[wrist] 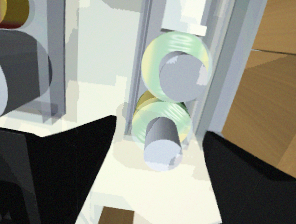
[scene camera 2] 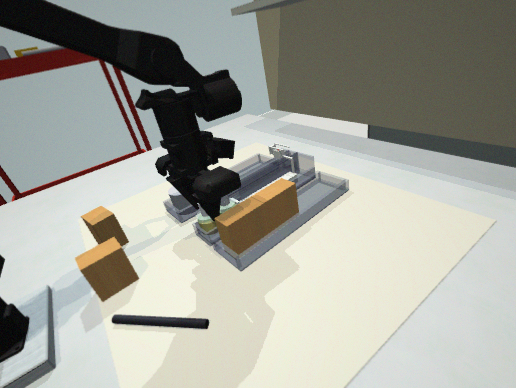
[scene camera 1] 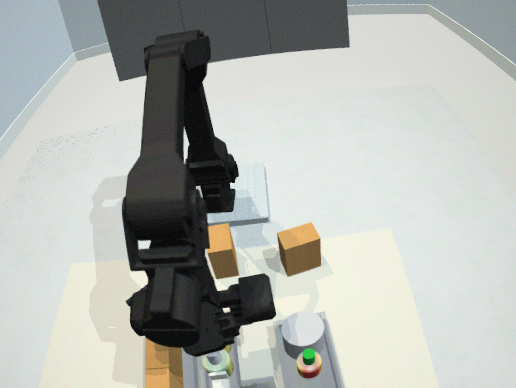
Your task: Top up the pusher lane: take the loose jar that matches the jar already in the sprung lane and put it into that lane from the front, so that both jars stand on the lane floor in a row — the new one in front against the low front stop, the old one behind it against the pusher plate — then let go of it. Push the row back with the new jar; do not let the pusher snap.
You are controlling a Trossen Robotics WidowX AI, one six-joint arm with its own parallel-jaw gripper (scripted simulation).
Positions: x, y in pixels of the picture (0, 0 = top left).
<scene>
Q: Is the gripper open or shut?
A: Open.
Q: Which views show the gripper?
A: The wrist view, scene camera 2 and scene camera 1: all of them.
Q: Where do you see a sprung lane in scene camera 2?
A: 262, 175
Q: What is the gripper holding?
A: Nothing.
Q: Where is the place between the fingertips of the gripper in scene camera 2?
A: At 207, 213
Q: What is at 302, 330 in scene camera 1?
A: A grey cylinder.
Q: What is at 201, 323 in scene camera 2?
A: A black rod.
</scene>
